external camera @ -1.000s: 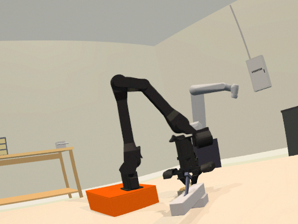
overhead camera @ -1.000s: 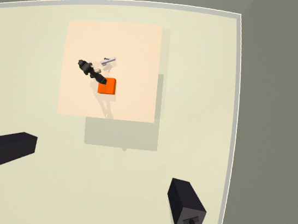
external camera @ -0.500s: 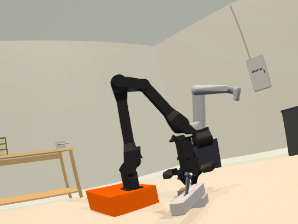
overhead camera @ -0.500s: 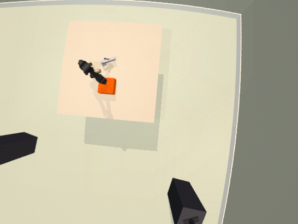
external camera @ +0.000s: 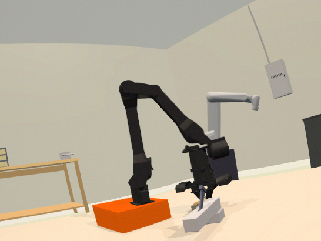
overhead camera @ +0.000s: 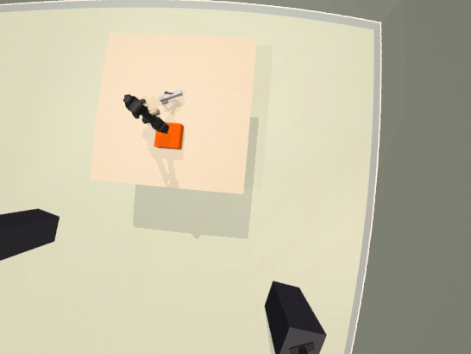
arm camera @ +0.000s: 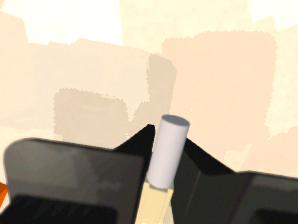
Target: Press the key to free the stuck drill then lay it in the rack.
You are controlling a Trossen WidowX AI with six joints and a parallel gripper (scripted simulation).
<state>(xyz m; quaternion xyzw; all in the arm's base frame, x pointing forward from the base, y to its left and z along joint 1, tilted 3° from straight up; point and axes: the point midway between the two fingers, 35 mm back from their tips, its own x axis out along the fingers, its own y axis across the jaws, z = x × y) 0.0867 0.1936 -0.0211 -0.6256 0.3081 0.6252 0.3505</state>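
Right now the drill is 40 mm above my gripper tip, 30 mm to the right of it and 20 mm ahead of it. From my gripper tip the other things lie so: blue key 190 mm ahead, 140 mm to the right, 80 mm above; then rack 50 mm to the right, 30 mm ahead, 10 mm above.
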